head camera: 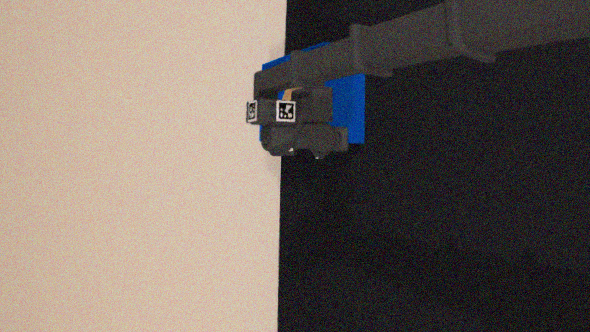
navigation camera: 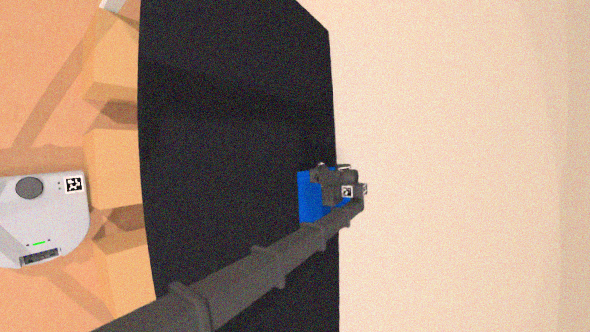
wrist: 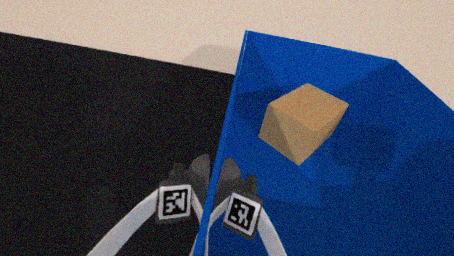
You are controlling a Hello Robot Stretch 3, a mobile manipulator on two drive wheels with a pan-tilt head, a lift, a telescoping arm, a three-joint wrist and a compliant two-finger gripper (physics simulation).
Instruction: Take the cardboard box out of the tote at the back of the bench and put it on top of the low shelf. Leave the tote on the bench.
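Frame: origin at the robot's base, x ahead, y left, z up, level; metres.
Seen in the pictures: robot's base, origin of the base link: (navigation camera: pixel 30 186).
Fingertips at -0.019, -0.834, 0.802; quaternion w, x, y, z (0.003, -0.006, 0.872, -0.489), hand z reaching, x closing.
Observation:
Pixels of each thing's top centre, then the offset from my fingertips to it, as dx, dy, dz. Level surfaces: height alone.
- blue tote, middle of its top: (wrist: pixel 359 109) (head camera: pixel 287 97) (navigation camera: pixel 338 192) -0.101, -0.038, +0.060
- black bench, its level: dz -0.040
- tan cardboard box, middle of its top: (wrist: pixel 311 103) (head camera: pixel 290 104) -0.095, -0.115, +0.013
The blue tote (head camera: pixel 356 110) (navigation camera: pixel 307 200) (wrist: pixel 310 60) is at the back edge of the black bench (head camera: pixel 425 225) (navigation camera: pixel 225 125) (wrist: pixel 100 125). The tan cardboard box (wrist: pixel 305 120) is inside the tote, near its back and near the wall at my gripper; a sliver of the box (head camera: pixel 288 94) shows under my wrist in the head view. My gripper (wrist: pixel 214 173) straddles the tote's side wall, one fingertip outside and one inside, both close against it. It is shut on that wall, and the box is apart from the fingers. The fingertips are hidden in the head view. The low shelf does not show.
My extended arm (head camera: pixel 400 50) (navigation camera: pixel 225 275) crosses above the bench to the tote. Several tan blocks (navigation camera: pixel 115 165) show along the bench's front edge, beside my mobile base (navigation camera: pixel 55 215). A pale wall or floor lies beyond the bench's back edge.

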